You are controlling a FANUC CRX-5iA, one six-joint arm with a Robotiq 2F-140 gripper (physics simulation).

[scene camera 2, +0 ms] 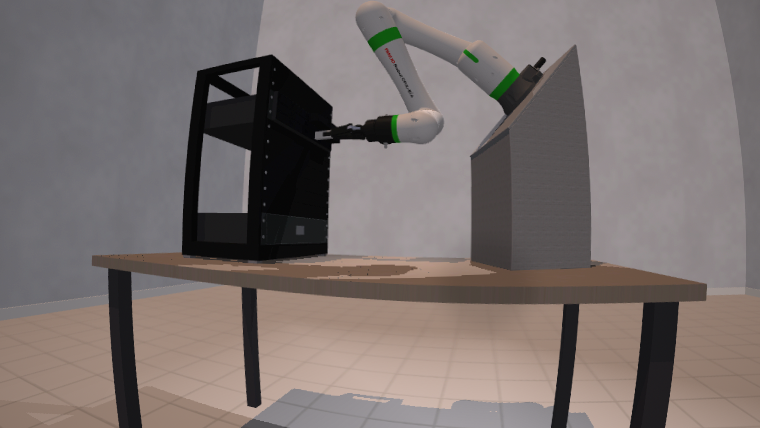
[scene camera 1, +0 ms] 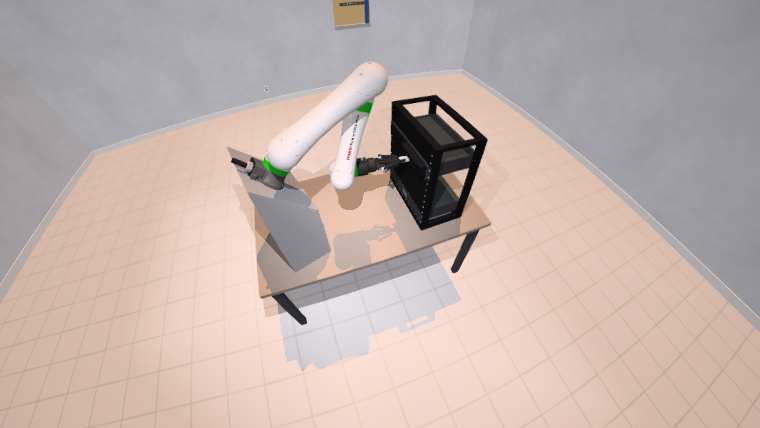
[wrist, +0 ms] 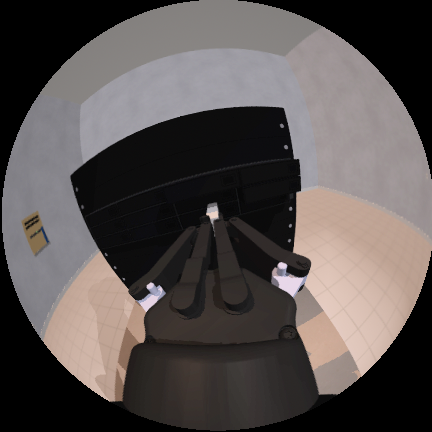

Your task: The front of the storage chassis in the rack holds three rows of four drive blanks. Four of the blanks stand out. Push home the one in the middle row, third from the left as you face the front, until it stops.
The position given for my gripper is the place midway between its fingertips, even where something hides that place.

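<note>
A black rack [scene camera 2: 288,198] is there for me to see. I see the rack [scene camera 1: 434,148] again from scene camera 1, and the wrist view shows me the rack [wrist: 136,196] too. As for myself, I see my gripper [scene camera 2: 315,136], and the wrist view also shows my gripper [wrist: 213,210].
</note>
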